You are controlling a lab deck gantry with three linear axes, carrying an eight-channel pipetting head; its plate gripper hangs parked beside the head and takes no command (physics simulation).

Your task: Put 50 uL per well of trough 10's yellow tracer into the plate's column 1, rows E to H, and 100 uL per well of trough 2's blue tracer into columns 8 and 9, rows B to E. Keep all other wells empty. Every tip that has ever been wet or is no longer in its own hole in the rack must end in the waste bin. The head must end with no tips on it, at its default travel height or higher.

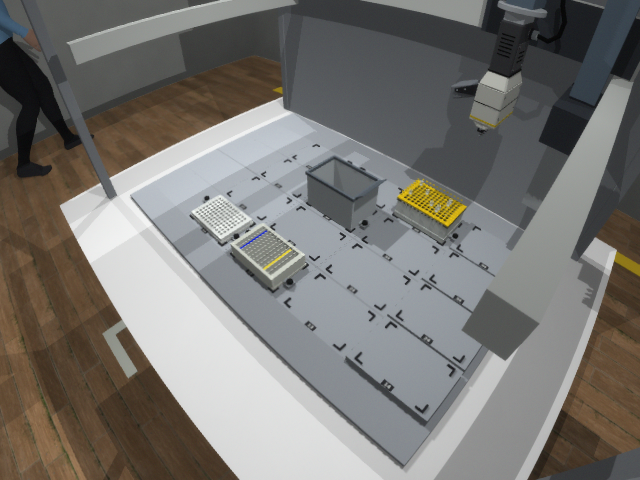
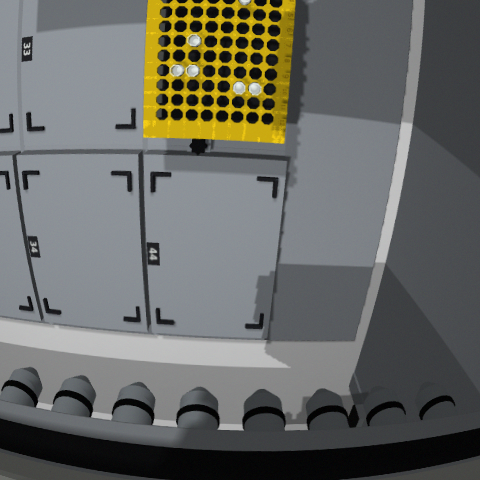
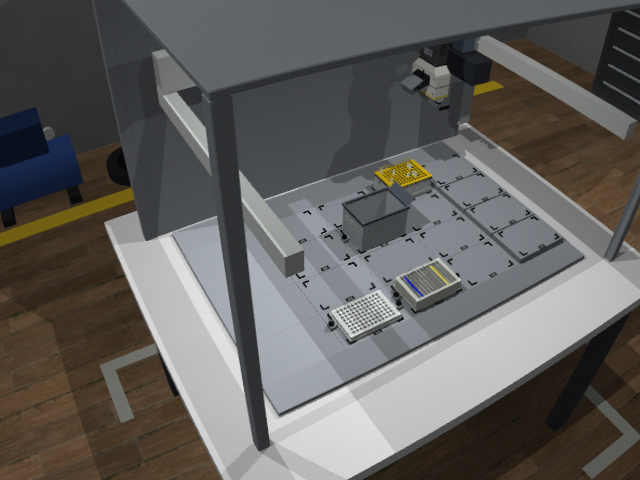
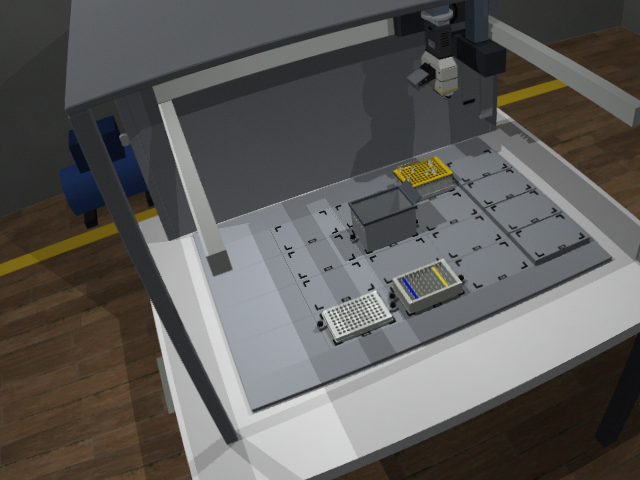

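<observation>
The pipetting head (image 1: 495,102) (image 3: 435,85) (image 4: 443,77) hangs high near the back right; its nozzles (image 2: 198,407) carry no tips. The plate gripper (image 1: 455,89) (image 3: 413,82) (image 4: 420,76) is parked beside it; its opening is unclear. The yellow tip rack (image 2: 215,131) (image 1: 418,219) stands at the back with several scattered tips. The white plate (image 1: 221,217) (image 3: 365,314) (image 4: 356,316) shows no visible colour in its wells. Beside it, the trough block (image 1: 250,266) holds a blue trough (image 1: 253,239) (image 3: 413,286) and a yellow trough (image 1: 277,259) (image 3: 439,275).
The grey waste bin (image 1: 330,200) (image 3: 383,228) (image 4: 390,227) stands between the tip rack and the front labware, taller than both; its inner floor is hidden. Raised deck positions, including the one marked 44 (image 2: 215,250), lie right of the rack. Gantry rails run above both deck sides.
</observation>
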